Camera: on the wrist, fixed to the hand. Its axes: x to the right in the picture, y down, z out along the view.
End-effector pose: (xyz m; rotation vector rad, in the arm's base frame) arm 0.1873 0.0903 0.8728 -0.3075 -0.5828 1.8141
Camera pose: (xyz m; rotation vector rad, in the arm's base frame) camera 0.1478 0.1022 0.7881 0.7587 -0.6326 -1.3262
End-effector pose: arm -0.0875 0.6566 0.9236 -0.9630 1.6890 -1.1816
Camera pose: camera -0.1536 0.6777 0.8599 1.9298 1.1191 0.6769
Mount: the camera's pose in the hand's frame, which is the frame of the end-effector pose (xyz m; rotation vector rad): 0.0170 0.0746 -0.0550 0.2537 0.5368 2.9939
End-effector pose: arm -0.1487 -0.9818 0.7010 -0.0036 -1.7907 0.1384
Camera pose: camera -0.1045 -0.9014 0.7222 -2.1300 0.2392 1.9968
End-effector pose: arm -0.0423 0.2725 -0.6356 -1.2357 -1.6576 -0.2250
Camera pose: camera 0.0510 0.2814 -0.6254 -1.7128 1.4836 1.2325
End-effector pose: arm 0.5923 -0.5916 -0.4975 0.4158 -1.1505 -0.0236
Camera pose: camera 0.6339 -0.5097 -0.4765 -1.3120 -0.2110 2.5649
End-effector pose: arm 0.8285 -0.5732 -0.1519 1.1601 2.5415 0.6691
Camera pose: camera 0.8422 -0.5338 -0.0674 -2.1367 0.7822 -0.3508
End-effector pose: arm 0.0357 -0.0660 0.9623 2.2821 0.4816 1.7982
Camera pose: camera -0.0042 -0.1315 1.0171 -0.2137 1.5260 -0.5498
